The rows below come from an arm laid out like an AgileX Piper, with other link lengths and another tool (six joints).
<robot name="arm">
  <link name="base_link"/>
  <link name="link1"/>
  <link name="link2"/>
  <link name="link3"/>
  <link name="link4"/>
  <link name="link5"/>
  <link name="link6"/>
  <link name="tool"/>
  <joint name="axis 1" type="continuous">
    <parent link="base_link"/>
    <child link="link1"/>
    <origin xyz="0 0 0.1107"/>
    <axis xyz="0 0 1"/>
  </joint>
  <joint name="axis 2" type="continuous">
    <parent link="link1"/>
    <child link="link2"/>
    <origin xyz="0 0 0"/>
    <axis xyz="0 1 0"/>
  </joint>
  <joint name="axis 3" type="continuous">
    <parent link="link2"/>
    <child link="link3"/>
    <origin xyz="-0.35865 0 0.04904"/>
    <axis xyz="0 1 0"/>
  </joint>
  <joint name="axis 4" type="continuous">
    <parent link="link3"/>
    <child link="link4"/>
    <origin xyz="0.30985 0 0.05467"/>
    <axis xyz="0.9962 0 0.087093"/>
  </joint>
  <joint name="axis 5" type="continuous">
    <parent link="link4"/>
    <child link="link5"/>
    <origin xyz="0 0 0"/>
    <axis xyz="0 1 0"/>
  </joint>
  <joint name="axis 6" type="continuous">
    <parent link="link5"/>
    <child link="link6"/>
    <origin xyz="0.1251 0 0.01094"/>
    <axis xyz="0.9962 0 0.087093"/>
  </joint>
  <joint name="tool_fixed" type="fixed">
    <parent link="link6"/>
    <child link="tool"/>
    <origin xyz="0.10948 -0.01 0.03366" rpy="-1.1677 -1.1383 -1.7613"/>
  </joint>
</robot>
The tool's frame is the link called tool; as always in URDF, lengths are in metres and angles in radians. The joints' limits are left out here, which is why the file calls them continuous.
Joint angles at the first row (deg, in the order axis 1, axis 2, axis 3, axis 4, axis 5, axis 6):
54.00, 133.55, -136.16, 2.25, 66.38, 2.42
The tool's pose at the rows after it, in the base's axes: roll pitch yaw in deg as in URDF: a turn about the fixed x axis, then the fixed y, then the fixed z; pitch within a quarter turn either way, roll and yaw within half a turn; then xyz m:
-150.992, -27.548, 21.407, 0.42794, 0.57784, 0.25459
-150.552, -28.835, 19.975, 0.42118, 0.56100, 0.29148
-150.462, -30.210, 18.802, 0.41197, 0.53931, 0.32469
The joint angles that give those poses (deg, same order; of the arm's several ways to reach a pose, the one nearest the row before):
54.00, 130.70, -137.72, 1.34, 69.58, 3.76
54.00, 126.99, -137.19, 0.28, 71.44, 4.96
54.00, 122.07, -134.01, -1.01, 72.02, 5.89

